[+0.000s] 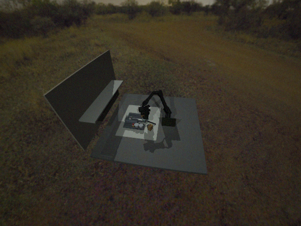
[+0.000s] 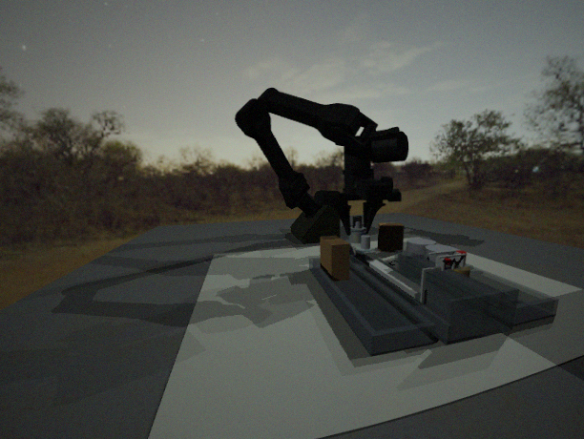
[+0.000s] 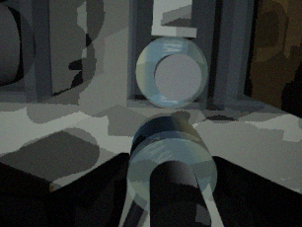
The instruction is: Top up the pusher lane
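The black rod lies 6 cm behind my gripper tip, 2 cm to the left of it and 6 cm below it. Round my gripper tip: shelf (55 cm ahead, 8 cm to the right, 30 cm above); then grey lane fixture (19 cm ahead, 5 cm below); then pusher plate (15 cm ahead, 1 cm to the left, 2 cm below).
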